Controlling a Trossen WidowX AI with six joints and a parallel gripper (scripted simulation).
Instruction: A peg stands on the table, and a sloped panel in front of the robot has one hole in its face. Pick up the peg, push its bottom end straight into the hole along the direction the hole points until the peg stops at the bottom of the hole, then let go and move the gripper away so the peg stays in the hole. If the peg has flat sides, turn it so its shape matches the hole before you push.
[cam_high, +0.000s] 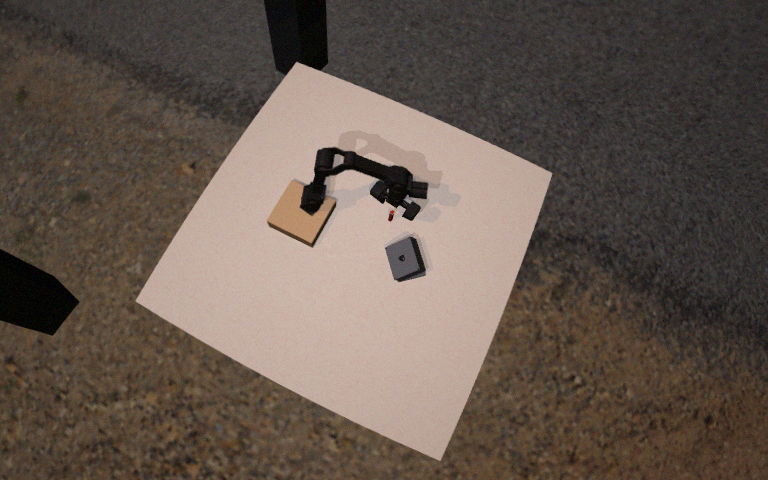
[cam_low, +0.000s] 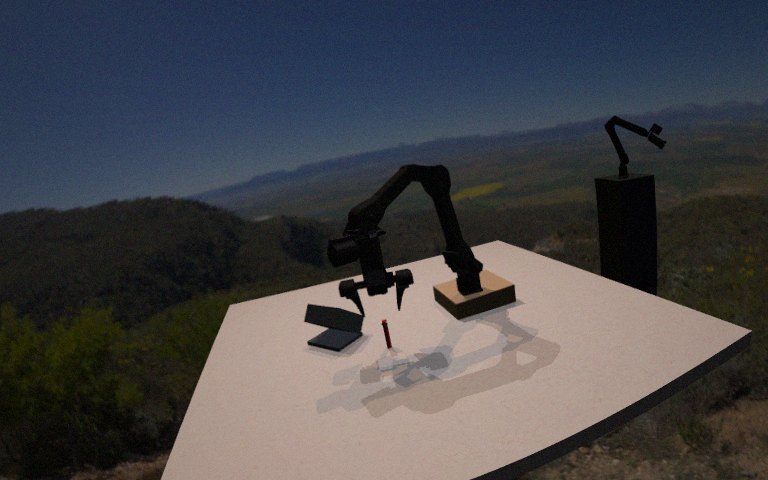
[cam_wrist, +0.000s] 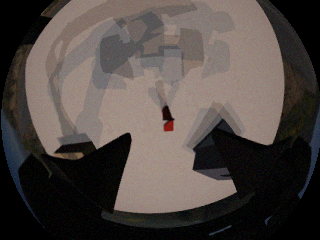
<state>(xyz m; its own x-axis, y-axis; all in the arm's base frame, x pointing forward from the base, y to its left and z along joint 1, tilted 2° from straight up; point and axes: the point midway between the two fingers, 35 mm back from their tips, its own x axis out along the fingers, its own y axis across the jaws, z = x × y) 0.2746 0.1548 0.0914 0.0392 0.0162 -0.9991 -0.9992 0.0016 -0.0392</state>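
The red peg is 40 mm below my gripper tip. From my gripper tip the other things lie so: sloped panel (140 mm ahead, 120 mm to the right, 40 mm below).
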